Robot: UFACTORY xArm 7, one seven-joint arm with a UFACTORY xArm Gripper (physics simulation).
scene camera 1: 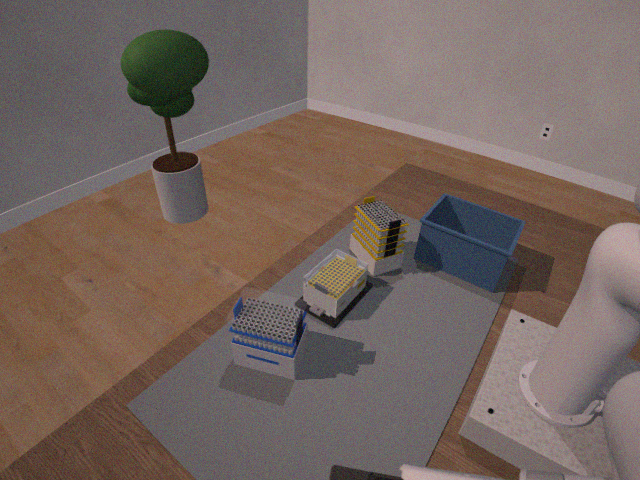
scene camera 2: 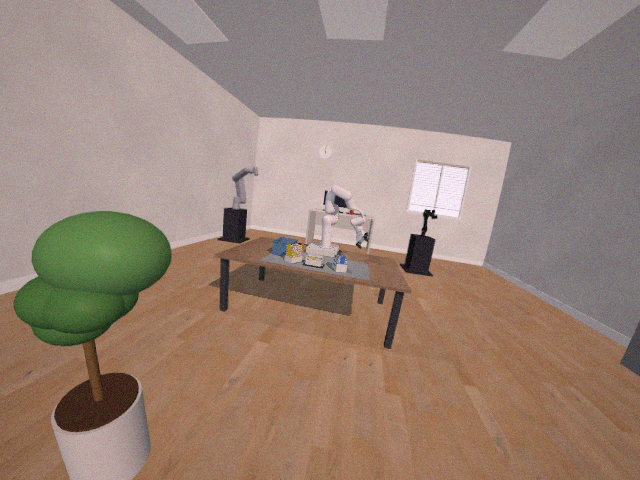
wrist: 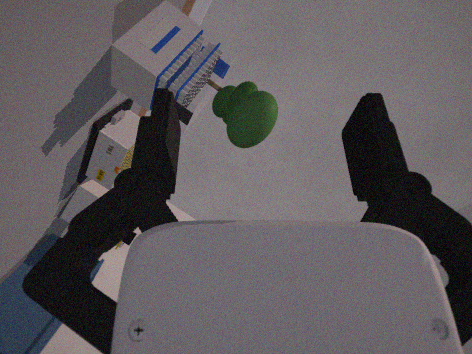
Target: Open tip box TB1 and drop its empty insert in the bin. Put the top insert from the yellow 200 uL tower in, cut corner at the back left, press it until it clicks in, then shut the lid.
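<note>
Tip box TB1 [scene camera 1: 333,294] [scene camera 2: 313,260] [wrist: 106,159] is white and sits on a dark base, with a yellow insert under a clear lid that looks shut. The yellow 200 uL tower [scene camera 1: 372,232] [scene camera 2: 294,252] stands behind it, several inserts stacked on a white base, with a black strip down one side. The bin [scene camera 1: 465,253] [scene camera 2: 281,246] [wrist: 20,307] is blue and open-topped; its inside shows no insert. My gripper [scene camera 2: 363,240] [wrist: 264,110] is wide open and empty, held high, away from the box and tower. The left finger partly hides TB1 in the wrist view.
A blue tip stack [scene camera 1: 266,335] [scene camera 2: 340,264] [wrist: 145,45] on a white base stands beside TB1, on the side away from the yellow tower. A grey mat [scene camera 1: 392,403] lies under the boxes. The arm's pale base plate [scene camera 1: 509,361] stands beside the mat. A potted plant [scene camera 1: 180,191] stands beyond the table.
</note>
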